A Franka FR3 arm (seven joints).
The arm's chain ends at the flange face. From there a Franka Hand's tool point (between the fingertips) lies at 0.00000 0.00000 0.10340 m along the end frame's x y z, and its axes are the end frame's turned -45 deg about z.
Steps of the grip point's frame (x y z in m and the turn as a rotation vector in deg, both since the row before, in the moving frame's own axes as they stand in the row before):
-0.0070 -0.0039 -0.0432 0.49 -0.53 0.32
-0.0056 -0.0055 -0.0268 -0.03 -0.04 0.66
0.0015 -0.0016 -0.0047 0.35 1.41 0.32
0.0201 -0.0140 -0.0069 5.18 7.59 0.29
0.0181 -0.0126 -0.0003 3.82 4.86 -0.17
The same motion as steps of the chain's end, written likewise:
-0.0064 0.0021 -0.0432 -0.03 -0.72 0.32
-0.0078 0.0000 -0.0268 -0.05 -0.01 0.66
-0.0014 0.0000 -0.0047 1.24 0.75 0.32
0.0012 -0.0079 -0.0056 9.03 1.70 0.29
0.0026 -0.0107 0.0003 6.14 0.74 -0.17

